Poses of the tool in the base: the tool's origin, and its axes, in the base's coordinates. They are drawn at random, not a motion.
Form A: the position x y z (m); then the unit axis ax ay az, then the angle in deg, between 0 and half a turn.
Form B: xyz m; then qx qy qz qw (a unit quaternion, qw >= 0). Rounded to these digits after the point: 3 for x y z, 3 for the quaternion.
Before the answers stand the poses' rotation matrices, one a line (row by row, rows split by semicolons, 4 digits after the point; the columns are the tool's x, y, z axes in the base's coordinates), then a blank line. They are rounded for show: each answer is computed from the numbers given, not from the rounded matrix.
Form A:
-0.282 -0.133 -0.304 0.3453 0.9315 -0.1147 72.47
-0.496 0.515 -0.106 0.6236 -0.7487 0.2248 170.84
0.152 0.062 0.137 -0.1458 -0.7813 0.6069 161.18
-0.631 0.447 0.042 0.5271 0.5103 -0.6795 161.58
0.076 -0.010 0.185 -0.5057 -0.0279 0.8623 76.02
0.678 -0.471 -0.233 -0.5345 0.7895 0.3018 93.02
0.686 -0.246 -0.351 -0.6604 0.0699 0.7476 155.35
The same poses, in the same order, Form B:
0.3845 0.3341 0.8605; 0.1154 0.9075 -0.4039; -0.9159 0.2546 0.3104
-0.2144 -0.9636 0.1594; -0.8921 0.1267 -0.4338; 0.3978 -0.2352 -0.8868
-0.9052 0.0260 -0.4243; 0.4175 0.2417 -0.8759; 0.0798 -0.9700 -0.2296
-0.4073 0.7389 -0.5368; 0.3095 -0.4413 -0.8423; -0.8593 -0.5092 -0.0489
0.4355 -0.8260 -0.3578; 0.8474 0.2422 0.4725; -0.3036 -0.5089 0.8055
0.2480 -0.7456 0.6186; -0.1428 0.6034 0.7845; -0.9582 -0.2829 0.0432
-0.0763 -0.3999 -0.9134; 0.2237 -0.8995 0.3752; -0.9717 -0.1757 0.1581

-0.282 -0.133 -0.304 0.204 0.551 -0.068 0.807
-0.496 0.515 -0.106 0.622 -0.746 0.224 0.080
0.152 0.062 0.137 -0.144 -0.771 0.599 0.163
-0.631 0.447 0.042 0.520 0.504 -0.671 0.160
0.076 -0.010 0.185 -0.311 -0.017 0.531 0.788
0.678 -0.471 -0.233 -0.388 0.573 0.219 0.688
0.686 -0.246 -0.351 -0.645 0.068 0.730 0.213

